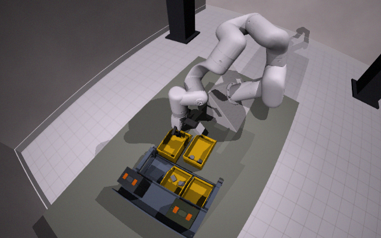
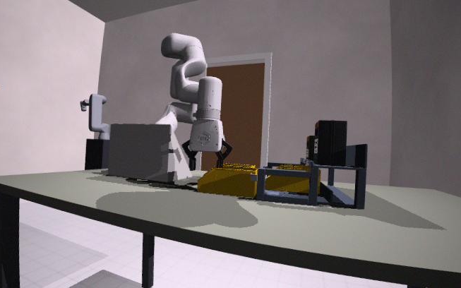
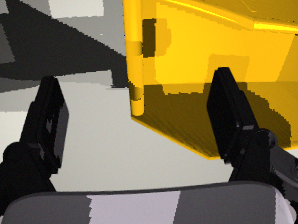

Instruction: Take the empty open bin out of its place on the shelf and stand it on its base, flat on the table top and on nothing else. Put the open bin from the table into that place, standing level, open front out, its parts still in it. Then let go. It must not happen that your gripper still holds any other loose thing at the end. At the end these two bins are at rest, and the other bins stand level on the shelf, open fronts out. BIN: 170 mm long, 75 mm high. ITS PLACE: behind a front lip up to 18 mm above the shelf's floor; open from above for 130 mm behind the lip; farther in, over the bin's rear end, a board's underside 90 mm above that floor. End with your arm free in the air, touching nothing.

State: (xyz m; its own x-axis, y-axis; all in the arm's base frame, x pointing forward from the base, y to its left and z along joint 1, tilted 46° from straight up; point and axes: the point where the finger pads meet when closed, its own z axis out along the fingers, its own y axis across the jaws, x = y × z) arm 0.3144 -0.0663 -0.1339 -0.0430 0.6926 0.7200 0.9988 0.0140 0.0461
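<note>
My gripper is now 170 mm short of the shelf's front bar, 120 mm to the right of it and 60 mm above it. The rest, counted from my hand: black box (360 mm ahead, 10 mm to the left, 90 mm above).
</note>
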